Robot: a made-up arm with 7 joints.
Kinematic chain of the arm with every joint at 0, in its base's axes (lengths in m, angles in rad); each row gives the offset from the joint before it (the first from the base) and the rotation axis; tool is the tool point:
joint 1: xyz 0 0 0.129 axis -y
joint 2: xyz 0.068 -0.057 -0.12 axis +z
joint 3: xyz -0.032 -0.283 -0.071 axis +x
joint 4: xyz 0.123 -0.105 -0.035 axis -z
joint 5: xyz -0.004 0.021 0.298 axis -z
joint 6: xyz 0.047 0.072 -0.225 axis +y
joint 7: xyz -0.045 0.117 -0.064 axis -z
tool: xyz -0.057 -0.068 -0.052
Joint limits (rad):
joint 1: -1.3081..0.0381
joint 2: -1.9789..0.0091
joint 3: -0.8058..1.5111
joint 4: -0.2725..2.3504
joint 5: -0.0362..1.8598
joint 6: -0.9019..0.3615
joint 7: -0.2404..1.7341
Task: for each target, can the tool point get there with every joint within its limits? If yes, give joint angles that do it. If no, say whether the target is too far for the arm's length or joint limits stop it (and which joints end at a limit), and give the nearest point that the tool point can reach.
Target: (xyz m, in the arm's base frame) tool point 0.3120 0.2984 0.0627
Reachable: no: joint limits stop it (at a limit: joint 1, joint 2, joint 4, joint 5, joint 6, joint 7) | nearest point -0.0347 0.0796 -0.0233 | short by 0.419 m
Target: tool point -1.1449 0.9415 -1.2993
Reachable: no: too far | nearest point -0.4430 0.1459 -0.3436 | short by 1.428 m
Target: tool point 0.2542 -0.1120 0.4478
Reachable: no: joint limits stop it (at a limit: joint 1, joint 3, joint 6, joint 7) | nearest point -0.0551 -0.1028 0.3111 | short by 0.338 m
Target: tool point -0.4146 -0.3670 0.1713
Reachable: yes | joints -0.4819 -1.2437 -0.6316 1.1605 1.2574 -0.7828 0.0124
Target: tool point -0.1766 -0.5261 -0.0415
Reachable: yes | joints -0.9390 -0.7255 -0.1876 1.4870 0.4914 0.0747 0.4398
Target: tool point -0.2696 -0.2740 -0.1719
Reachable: yes | joints -0.1349 -1.7377 0.6727 0.5385 0.9312 -0.5654 0.6061
